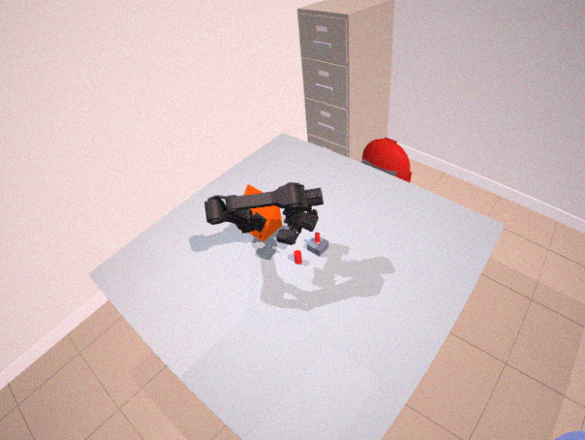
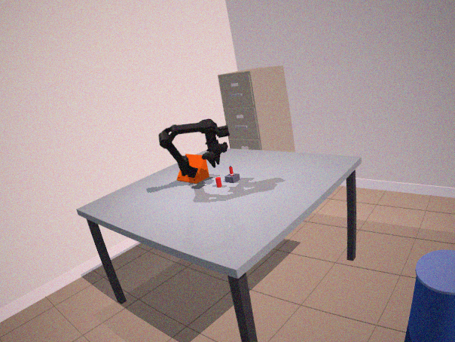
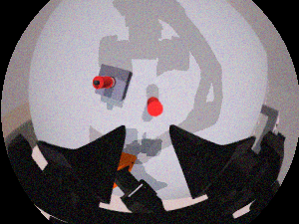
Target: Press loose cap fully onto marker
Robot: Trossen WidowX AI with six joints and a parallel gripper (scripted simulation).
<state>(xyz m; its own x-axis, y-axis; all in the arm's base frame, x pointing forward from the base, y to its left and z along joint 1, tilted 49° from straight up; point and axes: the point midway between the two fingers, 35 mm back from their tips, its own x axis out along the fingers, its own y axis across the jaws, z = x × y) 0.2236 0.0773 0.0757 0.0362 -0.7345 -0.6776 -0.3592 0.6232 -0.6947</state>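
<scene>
My gripper tip is 90 mm above the red cap, 10 mm to the left of it and 10 mm short of it.
</scene>
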